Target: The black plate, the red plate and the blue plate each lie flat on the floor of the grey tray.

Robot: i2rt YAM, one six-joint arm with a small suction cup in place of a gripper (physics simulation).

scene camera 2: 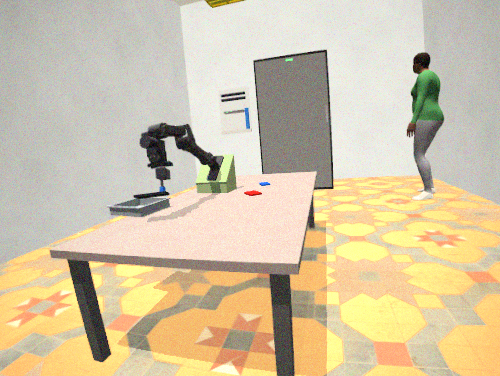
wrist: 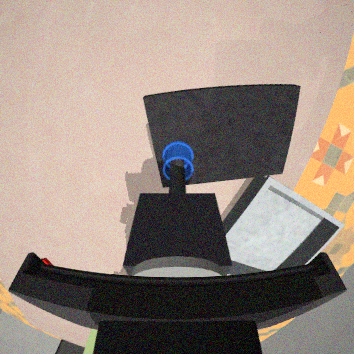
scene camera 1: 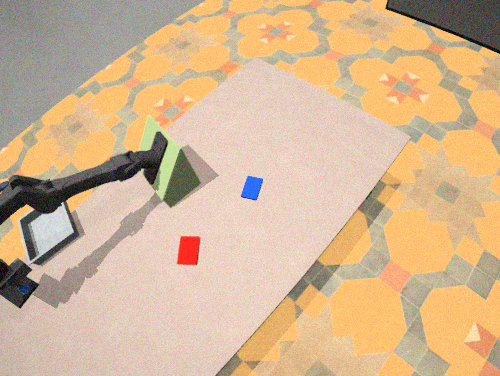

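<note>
My suction gripper has the black plate on its blue cup, near one end of the plate. The plate hangs roughly level above the table, close to the grey tray. In the wrist view it partly overlaps the tray's near corner, and the visible tray floor is bare. The red plate lies flat on the table; a corner of it shows in the wrist view. The blue plate lies flat farther along the table.
A green wedge block stands on the table, with the arm's base on its sloped face. The tray stands near one long table edge. A person in green stands beyond the table.
</note>
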